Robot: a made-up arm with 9 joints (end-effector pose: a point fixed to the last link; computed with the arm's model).
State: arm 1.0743 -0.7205 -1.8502 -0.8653 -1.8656 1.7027 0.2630 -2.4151 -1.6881
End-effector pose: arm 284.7 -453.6 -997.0 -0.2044 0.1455 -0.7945 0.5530
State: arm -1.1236 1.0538 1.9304 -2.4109 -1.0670 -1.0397 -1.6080 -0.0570 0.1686
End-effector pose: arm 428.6 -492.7 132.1 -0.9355 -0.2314 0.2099 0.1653
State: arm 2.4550 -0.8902 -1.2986 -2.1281 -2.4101 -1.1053 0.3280 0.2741 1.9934
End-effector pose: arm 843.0 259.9 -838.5 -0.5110 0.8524 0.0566 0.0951
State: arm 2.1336 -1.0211 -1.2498 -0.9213 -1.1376 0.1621 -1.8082 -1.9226 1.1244
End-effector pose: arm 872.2 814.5 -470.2 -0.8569 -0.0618 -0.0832 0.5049
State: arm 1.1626 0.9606 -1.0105 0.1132 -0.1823 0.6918 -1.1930 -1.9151 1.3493
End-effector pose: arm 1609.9 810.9 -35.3 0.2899 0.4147 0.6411 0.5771
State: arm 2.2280 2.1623 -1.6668 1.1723 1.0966 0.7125 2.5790 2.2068 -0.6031
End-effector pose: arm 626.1 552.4 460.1 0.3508 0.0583 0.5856 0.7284
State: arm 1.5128 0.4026 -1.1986 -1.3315 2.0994 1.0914 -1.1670 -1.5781 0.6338
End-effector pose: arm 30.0 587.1 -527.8 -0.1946 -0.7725 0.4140 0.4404
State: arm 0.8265 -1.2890 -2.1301 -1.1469 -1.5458 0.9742 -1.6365 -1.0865 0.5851
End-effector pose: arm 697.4 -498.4 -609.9 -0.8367 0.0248 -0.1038 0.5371
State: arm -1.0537 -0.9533 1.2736 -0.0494 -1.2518 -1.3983 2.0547 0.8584 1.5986
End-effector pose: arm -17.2 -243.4 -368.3 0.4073 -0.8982 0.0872 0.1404
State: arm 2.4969 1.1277 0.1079 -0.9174 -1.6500 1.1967 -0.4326 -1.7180 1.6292
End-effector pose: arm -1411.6 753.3 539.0 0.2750 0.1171 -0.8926 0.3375
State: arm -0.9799 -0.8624 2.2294 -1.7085 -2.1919 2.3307 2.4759 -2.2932 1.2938
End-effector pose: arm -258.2 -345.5 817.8 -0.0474 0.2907 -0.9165 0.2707
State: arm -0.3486 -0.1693 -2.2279 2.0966 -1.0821 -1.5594 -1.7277 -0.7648 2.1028
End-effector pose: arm 986.0 -660.3 -419.1 0.8392 -0.4295 0.3053 0.1339
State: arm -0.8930 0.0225 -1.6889 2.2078 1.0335 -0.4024 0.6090 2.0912 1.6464
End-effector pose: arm -621.1 -917.6 -415.0 -0.1441 -0.8584 -0.3731 0.3214
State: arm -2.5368 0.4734 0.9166 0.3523 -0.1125 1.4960 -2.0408 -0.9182 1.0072
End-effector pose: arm -821.8 -718.2 -468.3 0.7936 -0.5246 0.0382 0.3059
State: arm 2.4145 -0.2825 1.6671 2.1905 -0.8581 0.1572 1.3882 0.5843 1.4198
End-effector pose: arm 66.0 230.9 -484.7 -0.9784 -0.1236 -0.1461 0.0780
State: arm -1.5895 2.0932 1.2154 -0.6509 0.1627 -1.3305 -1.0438 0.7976 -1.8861
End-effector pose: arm -635.4 -219.7 -86.7 0.6139 0.4152 -0.1507 0.6542
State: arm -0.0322 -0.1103 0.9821 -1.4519 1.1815 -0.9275 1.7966 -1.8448 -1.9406
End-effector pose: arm 11.9 -527.9 -1109.7 0.0803 0.4269 0.2942 0.8513
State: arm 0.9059 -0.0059 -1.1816 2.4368 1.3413 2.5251 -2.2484 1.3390 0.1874
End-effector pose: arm 144.2 -479.8 -207.0 -0.4236 -0.6627 -0.4580 0.4143
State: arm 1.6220 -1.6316 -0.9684 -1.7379 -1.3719 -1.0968 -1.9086 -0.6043 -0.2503
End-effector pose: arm 986.1 -254.1 -120.4 0.1771 -0.2574 -0.0743 0.9470
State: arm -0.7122 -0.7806 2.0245 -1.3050 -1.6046 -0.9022 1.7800 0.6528 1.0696
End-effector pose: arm -117.5 -175.0 -107.5 0.0173 0.4407 -0.8785 0.1838
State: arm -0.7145 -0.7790 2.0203 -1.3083 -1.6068 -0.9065 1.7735 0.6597 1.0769
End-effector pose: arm -117.9 -173.9 -105.4 0.0158 0.4395 -0.8786 0.1863
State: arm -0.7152 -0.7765 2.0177 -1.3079 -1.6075 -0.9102 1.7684 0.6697 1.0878
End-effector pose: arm -118.3 -173.7 -101.9 0.0146 0.4399 -0.8778 0.1893
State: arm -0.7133 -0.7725 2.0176 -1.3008 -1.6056 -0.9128 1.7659 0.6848 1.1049
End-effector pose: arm -118.5 -175.3 -96.3 0.0137 0.4433 -0.8752 0.1930
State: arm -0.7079 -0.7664 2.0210 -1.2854 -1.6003 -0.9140 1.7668 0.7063 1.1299
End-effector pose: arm -118.4 -179.1 -88.0 0.0134 0.4505 -0.8706 0.1976
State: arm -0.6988 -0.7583 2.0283 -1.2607 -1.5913 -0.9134 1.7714 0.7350 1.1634
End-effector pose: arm -118.2 -185.6 -76.7 0.0138 0.4616 -0.8634 0.2032
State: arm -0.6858 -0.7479 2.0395 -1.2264 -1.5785 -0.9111 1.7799 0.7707 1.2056
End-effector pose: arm -117.7 -195.2 -62.6 0.0145 0.4770 -0.8534 0.2098
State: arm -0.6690 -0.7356 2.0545 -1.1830 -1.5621 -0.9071 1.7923 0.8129 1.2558
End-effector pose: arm -117.0 -208.0 -46.1 0.0155 0.4964 -0.8404 0.2172
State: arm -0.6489 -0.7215 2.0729 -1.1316 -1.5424 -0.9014 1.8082 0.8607 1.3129
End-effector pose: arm -116.0 -224.0 -27.7 0.0167 0.5191 -0.8243 0.2252
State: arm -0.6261 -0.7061 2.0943 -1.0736 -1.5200 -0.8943 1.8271 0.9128 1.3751
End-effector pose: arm -114.5 -243.2 -8.3 0.0177 0.5444 -0.8054 0.2337
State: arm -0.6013 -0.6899 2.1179 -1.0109 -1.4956 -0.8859 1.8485 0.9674 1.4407
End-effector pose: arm -112.5 -265.2 11.2 0.0183 0.5716 -0.7838 0.2420
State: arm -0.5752 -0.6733 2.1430 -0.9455 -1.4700 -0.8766 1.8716 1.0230 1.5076
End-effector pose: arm -109.6 -289.4 30.0 0.0182 0.5995 -0.7600 0.2501
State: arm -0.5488 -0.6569 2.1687 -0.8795 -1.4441 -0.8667 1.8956 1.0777 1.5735
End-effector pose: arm -105.7 -314.9 47.4 0.0174 0.6272 -0.7348 0.2575
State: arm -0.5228 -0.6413 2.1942 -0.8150 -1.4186 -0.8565 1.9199 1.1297 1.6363
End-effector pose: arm -100.8 -341.0 62.7 0.0157 0.6539 -0.7089 0.2639
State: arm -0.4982 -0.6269 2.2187 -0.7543 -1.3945 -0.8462 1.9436 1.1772 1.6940
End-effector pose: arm -95.0 -366.4 75.5 0.0133 0.6785 -0.6835 0.2691
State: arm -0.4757 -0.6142 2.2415 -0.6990 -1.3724 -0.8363 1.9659 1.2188 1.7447
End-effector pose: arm -88.6 -390.1 85.8 0.0105 0.7004 -0.6594 0.2729
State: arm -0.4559 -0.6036 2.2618 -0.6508 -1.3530 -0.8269 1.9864 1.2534 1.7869
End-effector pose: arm -81.8 -411.0 93.4 0.0076 0.7191 -0.6380 0.2753
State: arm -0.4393 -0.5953 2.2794 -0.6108 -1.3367 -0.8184 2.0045 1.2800 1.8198
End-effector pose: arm -75.3 -428.7 98.7 0.0048 0.7346 -0.6197 0.2764
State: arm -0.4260 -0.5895 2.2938 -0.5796 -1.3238 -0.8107 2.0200 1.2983 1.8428
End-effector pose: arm -69.5 -442.4 101.7 0.0025 0.7465 -0.6053 0.2762
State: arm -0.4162 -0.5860 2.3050 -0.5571 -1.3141 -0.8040 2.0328 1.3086 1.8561
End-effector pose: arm -64.7 -452.1 102.9 0.0011 0.7551 -0.5951 0.2751
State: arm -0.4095 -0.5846 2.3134 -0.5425 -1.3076 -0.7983 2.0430 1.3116 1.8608
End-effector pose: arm -61.0 -458.3 102.5 0.0005 0.7609 -0.5886 0.2731
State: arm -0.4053 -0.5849 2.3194 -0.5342 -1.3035 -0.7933 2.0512 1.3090 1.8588
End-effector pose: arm -58.3 -461.5 101.1 0.0005 0.7643 -0.5853 0.2706
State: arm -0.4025 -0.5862 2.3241 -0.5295 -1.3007 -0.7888 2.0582 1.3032 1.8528
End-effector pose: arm -56.4 -463.1 99.0 0.0010 0.7665 -0.5838 0.2677
